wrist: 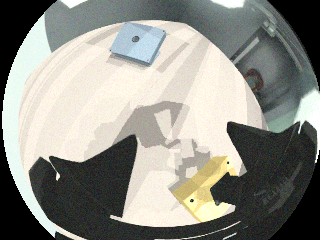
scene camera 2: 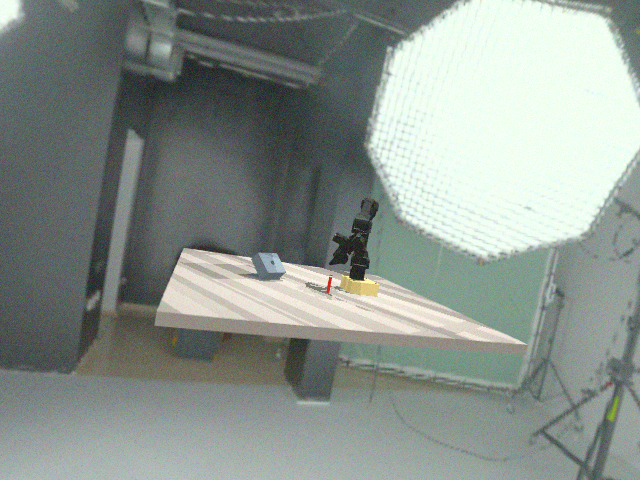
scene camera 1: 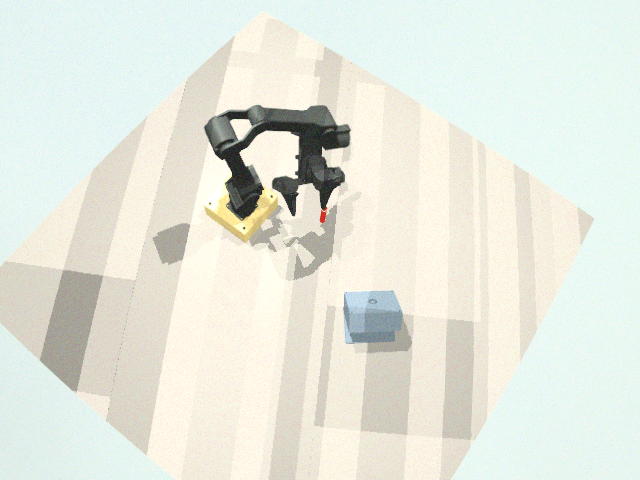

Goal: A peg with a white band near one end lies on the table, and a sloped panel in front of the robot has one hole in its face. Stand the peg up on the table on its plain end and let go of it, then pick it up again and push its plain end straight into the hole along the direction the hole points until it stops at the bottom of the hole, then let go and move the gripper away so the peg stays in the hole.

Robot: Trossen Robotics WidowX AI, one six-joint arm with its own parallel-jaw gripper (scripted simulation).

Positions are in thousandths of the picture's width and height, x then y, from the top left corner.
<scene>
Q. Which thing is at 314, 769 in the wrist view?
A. The gripper.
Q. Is the gripper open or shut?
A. Open.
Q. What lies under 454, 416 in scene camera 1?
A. The gripper.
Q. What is the gripper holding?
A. Nothing.
</scene>
